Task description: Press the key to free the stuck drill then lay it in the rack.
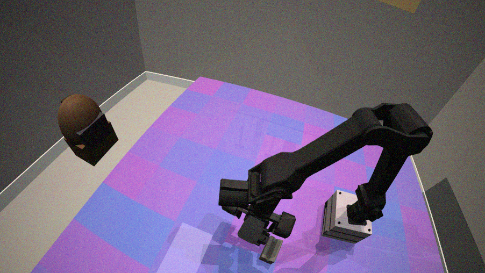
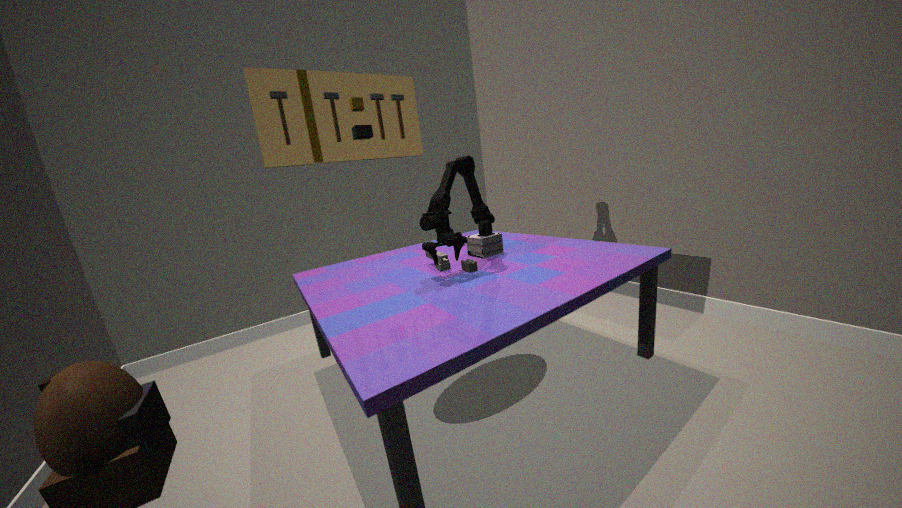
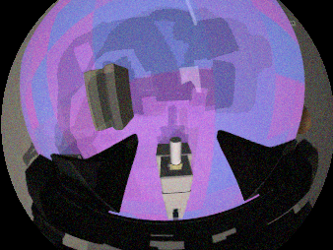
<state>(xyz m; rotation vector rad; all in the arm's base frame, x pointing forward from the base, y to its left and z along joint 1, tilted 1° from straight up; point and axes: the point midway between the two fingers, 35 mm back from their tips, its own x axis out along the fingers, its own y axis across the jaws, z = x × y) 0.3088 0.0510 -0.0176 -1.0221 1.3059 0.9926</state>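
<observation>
The drill is 2 cm behind my gripper tip, 6 cm to the right of it and 1 cm above it. The rest, counted from my gripper tip: long grey block 4 cm behind, 12 cm to the right; grooved grey rack 6 cm behind, 6 cm to the left, 2 cm below; dark key 5 cm behind, 15 cm to the right, 1 cm above.
</observation>
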